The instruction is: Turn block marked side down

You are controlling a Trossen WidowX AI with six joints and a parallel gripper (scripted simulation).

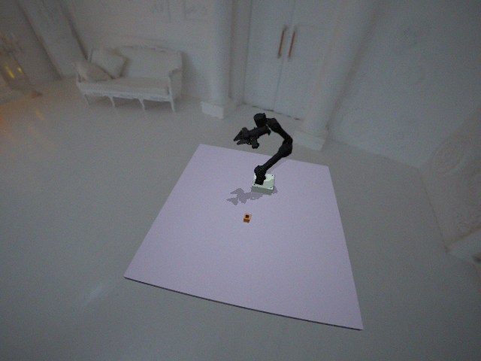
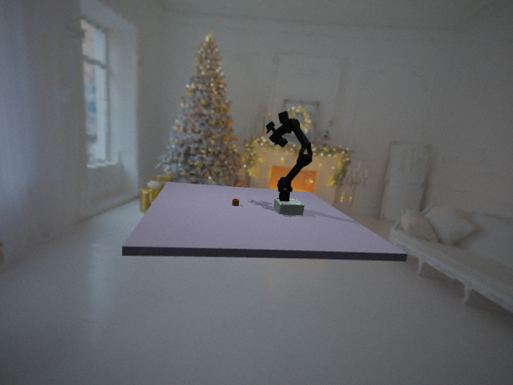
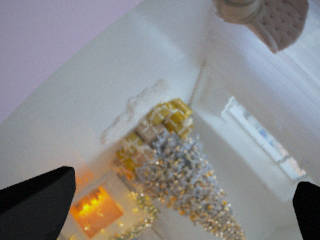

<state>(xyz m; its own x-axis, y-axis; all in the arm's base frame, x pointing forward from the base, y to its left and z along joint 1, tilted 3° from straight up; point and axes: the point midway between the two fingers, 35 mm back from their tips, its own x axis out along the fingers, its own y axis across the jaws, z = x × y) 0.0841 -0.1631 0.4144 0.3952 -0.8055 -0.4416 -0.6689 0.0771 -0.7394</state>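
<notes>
The orange block is 43 cm below my gripper tip, 21 cm ahead of it and 17 cm to the left of it.
</notes>
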